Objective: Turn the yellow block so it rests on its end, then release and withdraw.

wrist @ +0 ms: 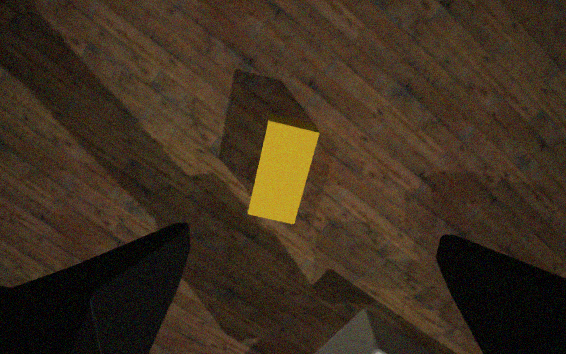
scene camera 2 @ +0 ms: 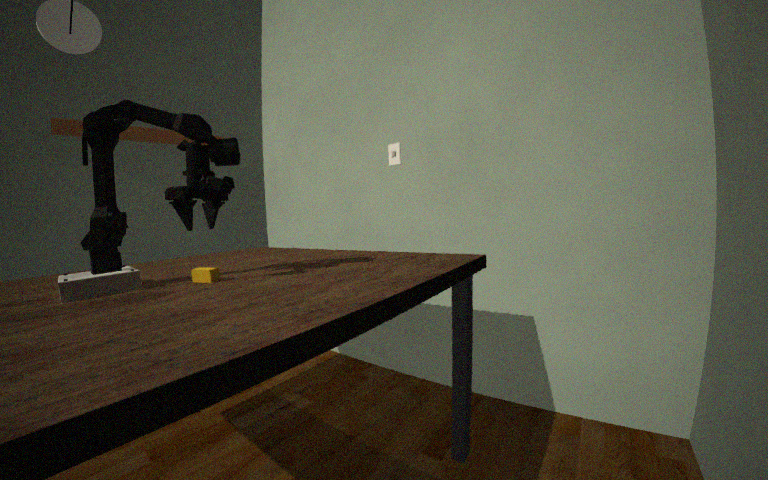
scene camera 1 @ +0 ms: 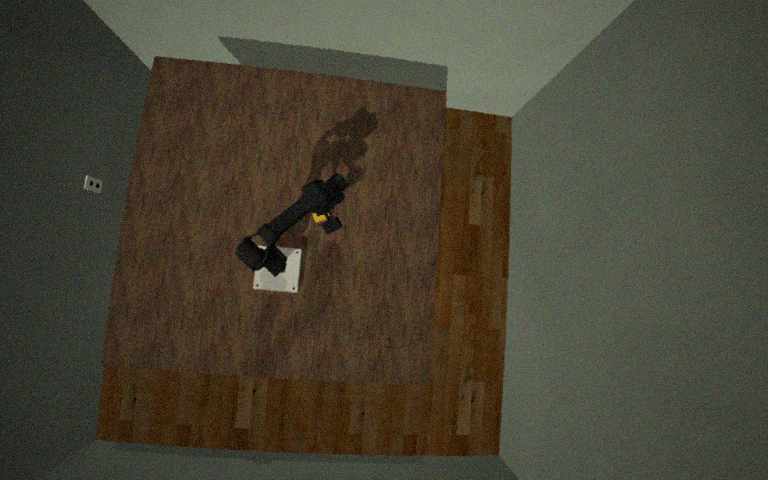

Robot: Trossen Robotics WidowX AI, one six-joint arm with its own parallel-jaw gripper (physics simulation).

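Observation:
A yellow block point(scene camera 1: 319, 217) point(scene camera 2: 204, 275) point(wrist: 283, 172) lies flat on its long side on the wooden table point(scene camera 1: 198, 141) point(scene camera 2: 317, 300) point(wrist: 425, 75). In scene camera 1 it is partly hidden under the arm. My gripper point(scene camera 2: 200, 228) point(wrist: 315, 241) is open and empty. It points down and hangs well above the block. In the wrist view the block appears between and beyond the two fingertips, its long side running roughly up and down the view with a slight tilt.
The arm's white base plate point(scene camera 1: 289, 276) point(scene camera 2: 99, 286) is fixed to the table near the block. A corner of it shows at the bottom of the wrist view. Shadows of the arm fall across the table. An orange-brown shelf point(scene camera 2: 148, 134) is on the wall behind the arm.

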